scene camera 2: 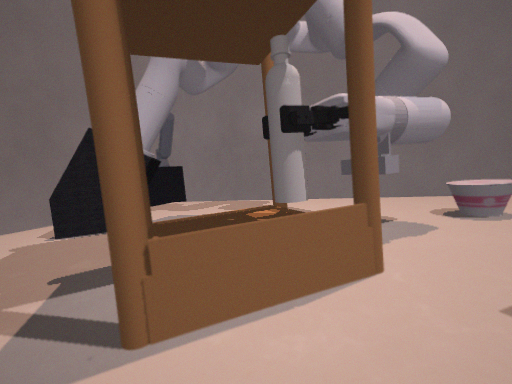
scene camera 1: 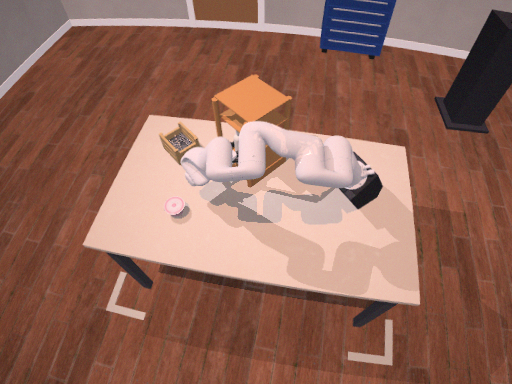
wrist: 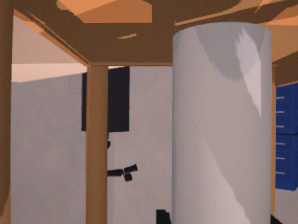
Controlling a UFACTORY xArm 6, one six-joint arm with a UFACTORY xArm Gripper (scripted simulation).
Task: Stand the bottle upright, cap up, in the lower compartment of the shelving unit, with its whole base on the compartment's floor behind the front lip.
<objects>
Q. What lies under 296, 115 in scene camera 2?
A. The gripper.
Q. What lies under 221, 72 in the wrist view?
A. A bottle.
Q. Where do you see a shelving unit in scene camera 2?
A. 255, 258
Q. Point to a shelving unit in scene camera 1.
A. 252, 99
</objects>
